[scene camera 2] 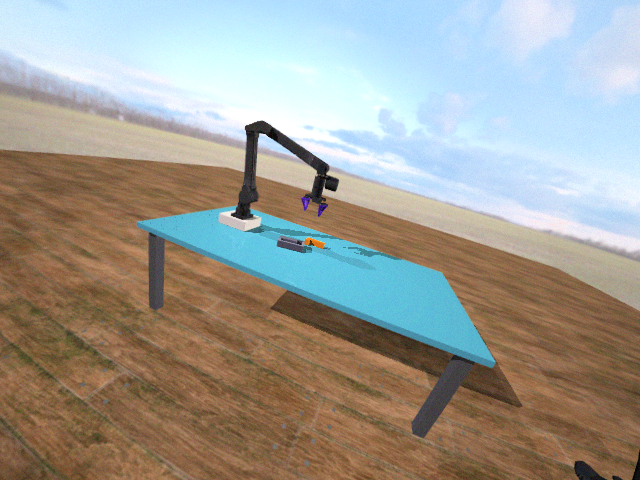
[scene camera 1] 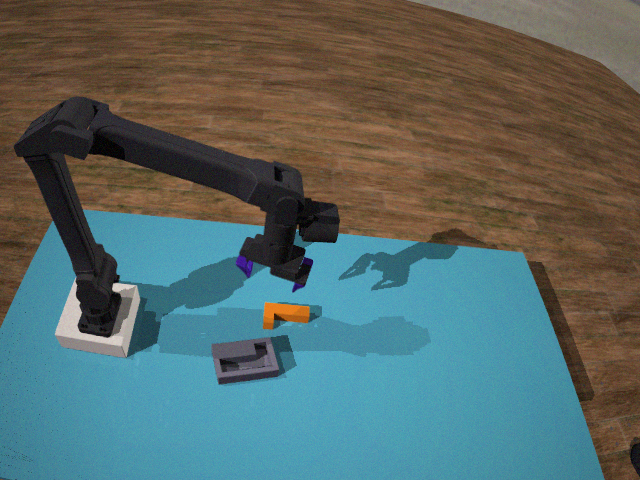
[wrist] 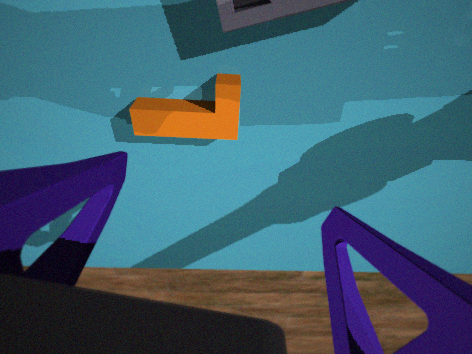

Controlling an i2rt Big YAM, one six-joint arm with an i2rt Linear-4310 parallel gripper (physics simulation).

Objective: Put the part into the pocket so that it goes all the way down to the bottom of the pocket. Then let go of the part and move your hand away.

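Frame: origin at the arm's base, x ahead, y left, z up, level; metres.
Where they show: gripper, fingertip midpoint: (scene camera 2: 311, 213) (scene camera 1: 271, 282) (wrist: 233, 192); arm's base at its link origin: (scene camera 2: 242, 216) (scene camera 1: 100, 314).
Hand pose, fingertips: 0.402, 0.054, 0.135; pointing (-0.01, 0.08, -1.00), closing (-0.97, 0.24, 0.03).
Each offset is from my fingertips to the top centre of the thing, as dx, dy, dz. Level surfaces: height alone.
The part is an orange L-shaped block @[+0.048, +0.041, -0.162] (scene camera 1: 292, 313) (scene camera 2: 314, 243) (wrist: 185, 124) lying flat on the table, apart from the pocket block. The grey block with the L-shaped pocket @[-0.043, -0.096, -0.156] (scene camera 1: 235, 351) (scene camera 2: 291, 244) stands on the table beside it, nearer the front in scene camera 1; a corner of this grey block (wrist: 280, 15) shows at the top of the wrist view. The pocket holds no part. My gripper (scene camera 1: 271, 276) (scene camera 2: 314, 209) (wrist: 233, 192) is open and empty, its purple fingers wide apart. It hangs above the table, behind the orange part as scene camera 1 shows it.
The arm's white base block (scene camera 1: 93, 345) (scene camera 2: 232, 221) stands at the left of the blue table @[dz -0.192] (scene camera 1: 413, 413) (scene camera 2: 336, 289). The table's far edge lies behind the gripper. Wooden floor (wrist: 225, 290) shows beyond this edge. Dark arm shadows fall across the table.
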